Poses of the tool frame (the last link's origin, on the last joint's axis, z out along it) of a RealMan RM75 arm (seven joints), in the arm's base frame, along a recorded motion.
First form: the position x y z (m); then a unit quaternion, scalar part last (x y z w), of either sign.
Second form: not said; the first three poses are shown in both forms.
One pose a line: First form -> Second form
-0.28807 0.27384 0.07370 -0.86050 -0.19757 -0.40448 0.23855 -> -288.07 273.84 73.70 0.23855 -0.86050 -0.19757 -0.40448
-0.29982 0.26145 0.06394 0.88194 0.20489 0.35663 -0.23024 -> -299.82 261.45 63.94 0.23024 -0.88194 -0.20489 -0.35663
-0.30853 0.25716 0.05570 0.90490 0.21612 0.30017 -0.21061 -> -308.53 257.16 55.70 0.21061 -0.90490 -0.21612 -0.30017
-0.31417 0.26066 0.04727 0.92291 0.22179 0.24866 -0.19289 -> -314.17 260.66 47.27 0.19289 -0.92291 -0.22179 -0.24866
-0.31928 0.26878 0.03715 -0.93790 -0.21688 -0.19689 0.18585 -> -319.28 268.78 37.15 0.18585 -0.93790 -0.21688 -0.19689
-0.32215 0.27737 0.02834 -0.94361 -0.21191 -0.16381 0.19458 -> -322.15 277.37 28.34 0.19458 -0.94361 -0.21191 -0.16381
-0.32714 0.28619 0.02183 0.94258 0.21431 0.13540 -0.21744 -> -327.14 286.19 21.83 0.21744 -0.94258 -0.21431 -0.13540
